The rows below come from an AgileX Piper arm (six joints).
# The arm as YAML. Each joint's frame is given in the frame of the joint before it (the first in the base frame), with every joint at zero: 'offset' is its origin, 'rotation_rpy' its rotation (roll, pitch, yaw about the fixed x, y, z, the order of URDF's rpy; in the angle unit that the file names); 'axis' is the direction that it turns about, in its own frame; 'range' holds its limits. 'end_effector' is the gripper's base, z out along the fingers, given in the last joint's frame.
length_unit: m
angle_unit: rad
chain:
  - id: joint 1
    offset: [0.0, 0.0, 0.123]
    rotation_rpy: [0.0, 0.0, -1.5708]
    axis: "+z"
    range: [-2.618, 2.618]
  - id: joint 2
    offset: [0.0, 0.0, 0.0]
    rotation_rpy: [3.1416, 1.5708, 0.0]
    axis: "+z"
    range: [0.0, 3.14]
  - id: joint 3
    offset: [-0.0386, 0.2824, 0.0]
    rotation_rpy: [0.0, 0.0, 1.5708]
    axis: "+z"
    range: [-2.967, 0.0]
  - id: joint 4
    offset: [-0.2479, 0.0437, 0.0]
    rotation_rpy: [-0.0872, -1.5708, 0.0]
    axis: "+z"
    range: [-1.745, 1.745]
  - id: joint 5
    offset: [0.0, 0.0, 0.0]
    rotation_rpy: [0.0, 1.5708, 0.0]
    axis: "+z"
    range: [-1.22, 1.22]
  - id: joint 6
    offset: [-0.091, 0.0, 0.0]
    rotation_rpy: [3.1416, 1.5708, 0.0]
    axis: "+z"
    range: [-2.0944, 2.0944]
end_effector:
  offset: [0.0, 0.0, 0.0]
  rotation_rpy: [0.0, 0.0, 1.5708]
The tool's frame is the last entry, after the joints.
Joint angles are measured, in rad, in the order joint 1, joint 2, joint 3, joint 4, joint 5, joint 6. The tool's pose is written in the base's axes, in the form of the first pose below.
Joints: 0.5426 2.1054 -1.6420 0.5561 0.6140 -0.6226
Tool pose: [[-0.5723 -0.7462 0.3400 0.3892], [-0.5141 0.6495 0.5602 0.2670], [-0.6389 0.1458 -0.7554 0.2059], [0 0 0 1]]
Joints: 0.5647 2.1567 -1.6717 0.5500 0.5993 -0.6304
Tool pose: [[-0.5594 -0.7613 0.3279 0.3914], [-0.5366 0.6341 0.5568 0.2797], [-0.6318 0.1355 -0.7632 0.1906], [0 0 0 1]]
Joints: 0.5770 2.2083 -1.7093 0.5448 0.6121 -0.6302
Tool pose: [[-0.5607 -0.7712 0.3013 0.3942], [-0.5574 0.6207 0.5514 0.2889], [-0.6123 0.1412 -0.7779 0.1759], [0 0 0 1]]
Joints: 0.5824 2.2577 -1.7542 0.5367 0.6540 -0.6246
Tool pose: [[-0.5694 -0.7803 0.2586 0.3970], [-0.5826 0.6050 0.5427 0.2953], [-0.5799 0.1584 -0.7991 0.1628], [0 0 0 1]]
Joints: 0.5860 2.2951 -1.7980 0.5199 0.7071 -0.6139
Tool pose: [[-0.5741 -0.7900 0.2153 0.3985], [-0.6106 0.5882 0.5302 0.2997], [-0.5455 0.1730 -0.8201 0.1545], [0 0 0 1]]
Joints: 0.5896 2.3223 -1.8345 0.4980 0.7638 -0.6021
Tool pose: [[-0.5749 -0.7999 0.1721 0.3984], [-0.6412 0.5711 0.5126 0.3027], [-0.5083 0.1844 -0.8412 0.1489], [0 0 0 1]]
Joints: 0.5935 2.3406 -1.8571 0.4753 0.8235 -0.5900
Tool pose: [[-0.5762 -0.8080 0.1233 0.3959], [-0.6737 0.5549 0.4881 0.3039], [-0.4628 0.1981 -0.8640 0.1437], [0 0 0 1]]
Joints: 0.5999 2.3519 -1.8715 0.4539 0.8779 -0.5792
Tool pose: [[-0.5734 -0.8156 0.0779 0.3919], [-0.7042 0.5392 0.4620 0.3053], [-0.4188 0.2101 -0.8835 0.1402], [0 0 0 1]]
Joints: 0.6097 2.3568 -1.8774 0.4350 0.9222 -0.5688
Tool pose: [[-0.5676 -0.8224 0.0389 0.3866], [-0.7306 0.5248 0.4368 0.3073], [-0.3796 0.2195 -0.8987 0.1379], [0 0 0 1]]
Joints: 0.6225 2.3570 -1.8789 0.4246 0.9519 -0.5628
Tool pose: [[-0.5583 -0.8296 0.0104 0.3806], [-0.7503 0.5102 0.4205 0.3107], [-0.3541 0.2270 -0.9072 0.1374], [0 0 0 1]]
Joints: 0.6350 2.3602 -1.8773 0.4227 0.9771 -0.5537
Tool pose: [[-0.5567 -0.8305 -0.0207 0.3745], [-0.7633 0.5016 0.4071 0.3144], [-0.3277 0.2424 -0.9131 0.1350], [0 0 0 1]]
